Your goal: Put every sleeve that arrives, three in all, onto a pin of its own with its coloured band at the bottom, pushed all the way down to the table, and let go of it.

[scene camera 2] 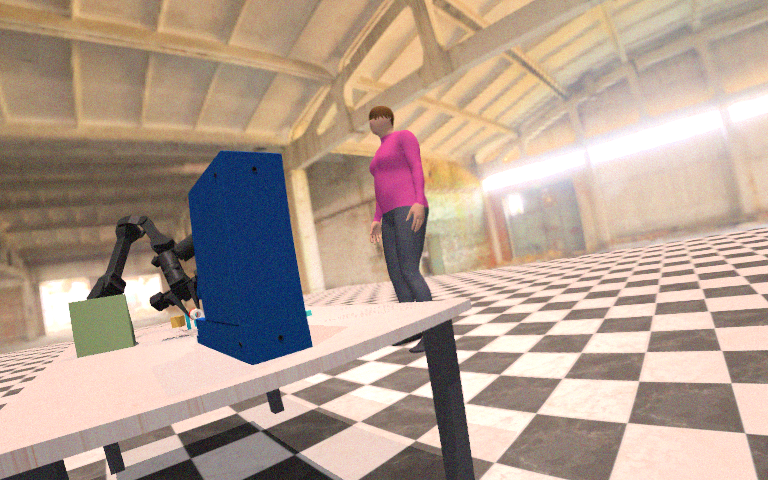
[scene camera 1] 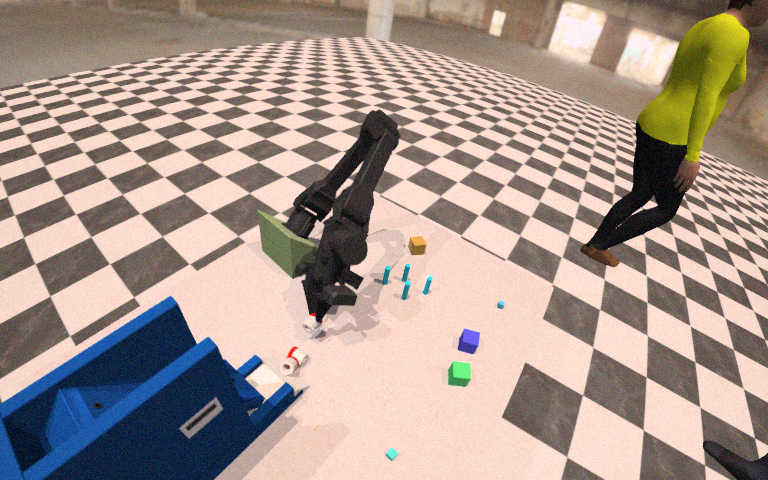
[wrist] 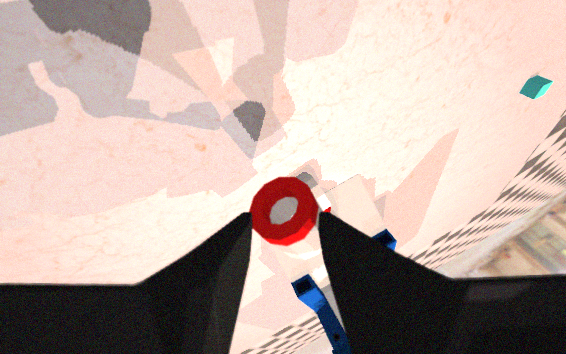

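Note:
My gripper (scene camera 1: 314, 318) (scene camera 2: 195, 311) (wrist: 285, 221) is shut on a white sleeve (scene camera 1: 309, 323) (scene camera 2: 197, 314) (wrist: 284, 236). The sleeve's red-banded end faces the wrist camera, up between the fingertips, and its white part points down and away. It looks raised off the table. A second white sleeve (scene camera 1: 300, 358) with a red band lies on its side beside the blue dispenser's mouth; in the wrist view it is mostly hidden behind the right finger. Several upright teal pins (scene camera 1: 386, 275) (scene camera 1: 406, 272) (scene camera 1: 427, 285) (scene camera 1: 406, 290) stand bare, to the right of the gripper in scene camera 1.
The blue dispenser (scene camera 1: 141, 424) (scene camera 2: 249, 254) stands near the held sleeve. A green block (scene camera 1: 277, 249) (scene camera 2: 101, 325) stands beside the arm. An orange cube (scene camera 1: 417, 245), violet cube (scene camera 1: 468, 341), green cube (scene camera 1: 459, 374), small blue cube (scene camera 1: 501, 305) and turquoise cube (scene camera 1: 391, 453) (wrist: 536, 87) lie around the table.

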